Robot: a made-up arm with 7 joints. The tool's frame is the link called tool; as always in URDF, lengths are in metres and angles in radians. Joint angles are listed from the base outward.
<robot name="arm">
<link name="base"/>
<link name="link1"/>
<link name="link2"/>
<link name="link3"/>
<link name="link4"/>
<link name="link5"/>
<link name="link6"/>
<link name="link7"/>
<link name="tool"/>
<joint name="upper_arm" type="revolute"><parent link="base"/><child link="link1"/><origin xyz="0 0 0.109" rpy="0 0 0"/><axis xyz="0 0 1"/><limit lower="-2.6" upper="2.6"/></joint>
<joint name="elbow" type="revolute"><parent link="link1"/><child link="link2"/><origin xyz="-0.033 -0.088 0.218" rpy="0 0 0"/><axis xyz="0 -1 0"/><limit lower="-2.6" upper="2.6"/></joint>
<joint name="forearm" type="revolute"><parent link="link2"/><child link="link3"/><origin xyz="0.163 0.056 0.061" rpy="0 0 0"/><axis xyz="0 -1 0"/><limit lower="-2.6" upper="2.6"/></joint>
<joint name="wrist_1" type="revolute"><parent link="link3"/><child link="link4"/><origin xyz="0.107 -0.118 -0.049" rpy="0 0 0"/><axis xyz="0 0 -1"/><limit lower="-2.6" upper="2.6"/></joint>
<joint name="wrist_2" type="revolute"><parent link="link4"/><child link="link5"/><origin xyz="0.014 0.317 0.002" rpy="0 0 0"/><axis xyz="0 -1 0"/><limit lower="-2.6" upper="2.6"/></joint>
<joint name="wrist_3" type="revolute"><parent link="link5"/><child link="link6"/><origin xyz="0.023 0.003 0.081" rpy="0 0 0"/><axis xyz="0 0 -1"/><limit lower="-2.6" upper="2.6"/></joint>
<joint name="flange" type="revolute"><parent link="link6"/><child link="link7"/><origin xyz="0.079 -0.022 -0.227" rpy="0 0 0"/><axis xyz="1 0 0"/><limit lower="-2.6" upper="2.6"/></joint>
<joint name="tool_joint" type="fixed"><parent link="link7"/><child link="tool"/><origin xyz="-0.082 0.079 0.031" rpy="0 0 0"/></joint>
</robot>
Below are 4 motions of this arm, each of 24 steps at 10 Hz.
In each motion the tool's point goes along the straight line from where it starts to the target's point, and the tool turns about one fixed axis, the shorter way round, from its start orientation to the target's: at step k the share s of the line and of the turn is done. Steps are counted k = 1, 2, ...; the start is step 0. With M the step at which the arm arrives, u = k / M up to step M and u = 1 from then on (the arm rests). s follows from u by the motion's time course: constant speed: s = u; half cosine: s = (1 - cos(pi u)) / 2; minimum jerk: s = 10 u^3 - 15 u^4 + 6 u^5.
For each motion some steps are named. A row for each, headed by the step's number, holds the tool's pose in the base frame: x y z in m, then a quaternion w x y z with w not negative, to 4 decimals.
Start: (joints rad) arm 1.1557 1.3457 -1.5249 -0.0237 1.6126 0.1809 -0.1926
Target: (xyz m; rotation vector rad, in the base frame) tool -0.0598 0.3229 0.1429 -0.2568 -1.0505 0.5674
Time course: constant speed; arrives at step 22
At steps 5, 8, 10, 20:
5: -0.1234 0.2733 0.3773 0.7431 0.2454 -0.5424 0.3057
8: -0.1121 0.2820 0.3359 0.7648 0.1819 -0.5393 0.3018
10: -0.1047 0.2879 0.3083 0.7774 0.1391 -0.5359 0.2985
20: -0.0673 0.3171 0.1705 0.8164 -0.0774 -0.5029 0.2732

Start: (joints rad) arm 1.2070 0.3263 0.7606 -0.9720 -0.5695 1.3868 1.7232
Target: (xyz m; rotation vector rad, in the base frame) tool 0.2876 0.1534 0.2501 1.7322 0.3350 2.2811
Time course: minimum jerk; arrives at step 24
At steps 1, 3, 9, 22, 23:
1: 0.0555 0.0780 0.2344 0.4780 0.7488 -0.0750 0.4530
3: 0.0591 0.0791 0.2347 0.4735 0.7480 -0.0721 0.4594
9: 0.1193 0.0987 0.2387 0.3921 0.7277 -0.0225 0.5623
22: 0.2864 0.1530 0.2500 0.1305 0.5970 0.1143 0.7833
23: 0.2874 0.1533 0.2501 0.1288 0.5959 0.1151 0.7843

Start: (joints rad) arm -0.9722 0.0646 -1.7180 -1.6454 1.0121 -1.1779 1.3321
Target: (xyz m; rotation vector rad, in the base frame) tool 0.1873 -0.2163 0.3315 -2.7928 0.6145 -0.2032
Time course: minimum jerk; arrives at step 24
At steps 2, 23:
2: -0.0033 -0.1335 0.6028 0.1636 0.8021 -0.2652 0.5095
23: 0.1872 -0.2162 0.3317 0.1368 -0.9650 0.2124 -0.0705

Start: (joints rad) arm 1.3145 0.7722 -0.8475 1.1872 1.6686 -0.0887 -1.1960
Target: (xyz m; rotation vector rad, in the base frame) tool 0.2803 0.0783 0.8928 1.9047 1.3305 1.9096
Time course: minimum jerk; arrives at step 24
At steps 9, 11, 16, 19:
9: 0.3343 0.3720 0.5614 0.4008 -0.4870 -0.6369 -0.4433
11: 0.3233 0.3124 0.6286 0.3116 -0.5311 -0.6123 -0.4959
16: 0.2959 0.1634 0.7968 0.0731 -0.6095 -0.5161 -0.5974
19: 0.2851 0.1044 0.8633 0.0240 0.6268 0.4657 0.6242

